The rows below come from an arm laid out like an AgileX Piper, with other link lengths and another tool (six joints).
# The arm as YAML. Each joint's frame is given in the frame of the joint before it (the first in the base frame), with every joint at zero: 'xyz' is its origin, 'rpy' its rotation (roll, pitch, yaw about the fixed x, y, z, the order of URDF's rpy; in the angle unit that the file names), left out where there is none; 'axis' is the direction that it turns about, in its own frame. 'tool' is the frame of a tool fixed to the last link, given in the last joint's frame.
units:
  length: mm
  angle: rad
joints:
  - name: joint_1
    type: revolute
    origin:
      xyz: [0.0, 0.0, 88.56]
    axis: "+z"
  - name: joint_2
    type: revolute
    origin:
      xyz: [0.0, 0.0, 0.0]
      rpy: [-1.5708, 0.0, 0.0]
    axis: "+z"
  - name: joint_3
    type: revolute
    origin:
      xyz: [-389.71, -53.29, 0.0]
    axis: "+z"
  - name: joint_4
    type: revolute
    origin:
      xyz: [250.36, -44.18, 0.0]
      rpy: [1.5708, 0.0, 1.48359]
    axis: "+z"
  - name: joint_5
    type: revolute
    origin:
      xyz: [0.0, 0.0, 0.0]
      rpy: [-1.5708, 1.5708, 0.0]
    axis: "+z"
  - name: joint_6
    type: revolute
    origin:
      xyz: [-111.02, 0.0, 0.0]
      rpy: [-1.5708, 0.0, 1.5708]
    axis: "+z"
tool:
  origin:
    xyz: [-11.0, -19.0, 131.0]
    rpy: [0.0, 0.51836, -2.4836]
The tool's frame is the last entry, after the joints.
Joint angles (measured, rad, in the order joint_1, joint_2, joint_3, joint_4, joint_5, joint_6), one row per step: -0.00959 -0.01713 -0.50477 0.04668 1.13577 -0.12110; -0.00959 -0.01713 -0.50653 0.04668 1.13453 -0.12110; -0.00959 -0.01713 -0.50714 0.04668 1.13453 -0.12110; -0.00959 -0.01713 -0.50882 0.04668 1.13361 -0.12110; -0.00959 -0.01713 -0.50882 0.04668 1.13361 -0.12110; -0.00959 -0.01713 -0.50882 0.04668 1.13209 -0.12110; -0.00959 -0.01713 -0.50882 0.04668 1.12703 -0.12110; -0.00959 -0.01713 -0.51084 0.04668 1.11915 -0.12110; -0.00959 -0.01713 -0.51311 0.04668 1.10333 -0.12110; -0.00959 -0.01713 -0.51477 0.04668 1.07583 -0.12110; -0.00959 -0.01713 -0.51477 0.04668 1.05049 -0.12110; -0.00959 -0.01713 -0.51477 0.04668 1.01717 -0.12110; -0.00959 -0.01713 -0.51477 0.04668 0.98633 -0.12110
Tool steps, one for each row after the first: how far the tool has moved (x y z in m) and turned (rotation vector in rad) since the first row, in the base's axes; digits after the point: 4 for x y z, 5 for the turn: 0.0001 0.0000 0.0010 0.00000 -0.00300 -0.00005; 0.0001 0.0000 0.0012 0.00000 -0.00361 -0.00005; 0.0002 0.0000 0.0020 0.00000 -0.00621 -0.00008; 0.0002 0.0000 0.0020 0.00000 -0.00621 -0.00008; 0.0004 0.0000 0.0024 0.00002 -0.00773 -0.00014; 0.0010 0.0000 0.0034 0.00011 -0.01278 -0.00033; 0.0020 -0.0001 0.0058 0.00023 -0.02268 -0.00063; 0.0039 -0.0002 0.0100 0.00048 -0.04075 -0.00124; 0.0072 -0.0003 0.0164 0.00094 -0.06989 -0.00229; 0.0101 -0.0005 0.0218 0.00138 -0.09520 -0.00325; 0.0137 -0.0007 0.0290 0.00196 -0.12850 -0.00452; 0.0169 -0.0009 0.0358 0.00249 -0.15931 -0.00570
